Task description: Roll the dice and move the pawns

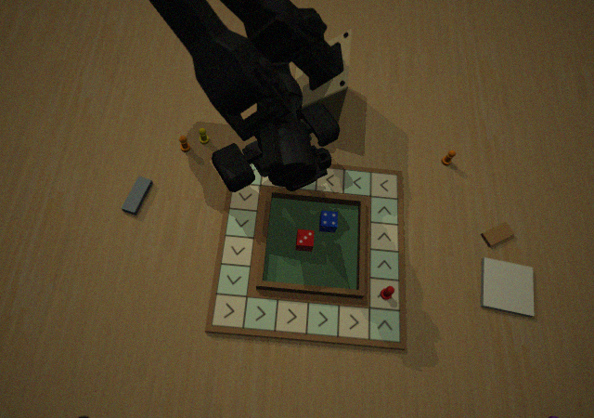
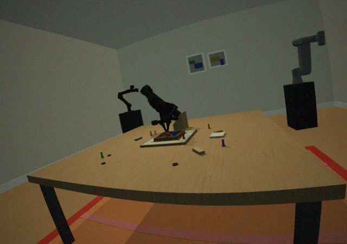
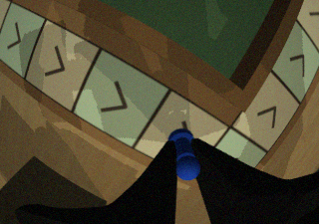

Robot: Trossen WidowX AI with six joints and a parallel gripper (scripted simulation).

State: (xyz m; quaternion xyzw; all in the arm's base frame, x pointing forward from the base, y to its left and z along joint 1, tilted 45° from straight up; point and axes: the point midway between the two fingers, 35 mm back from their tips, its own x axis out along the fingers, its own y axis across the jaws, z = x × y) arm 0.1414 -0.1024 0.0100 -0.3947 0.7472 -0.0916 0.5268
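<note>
Now: the green tray 120 mm ahead of my gripper tip, 50 mm to the left of it and 10 mm below it. Round my gripper tip: yellow pawn (70 mm behind, 120 mm to the right, 10 mm below); grey block (30 mm ahead, 220 mm to the right, 10 mm below); blue pawn (10 mm above).
</note>
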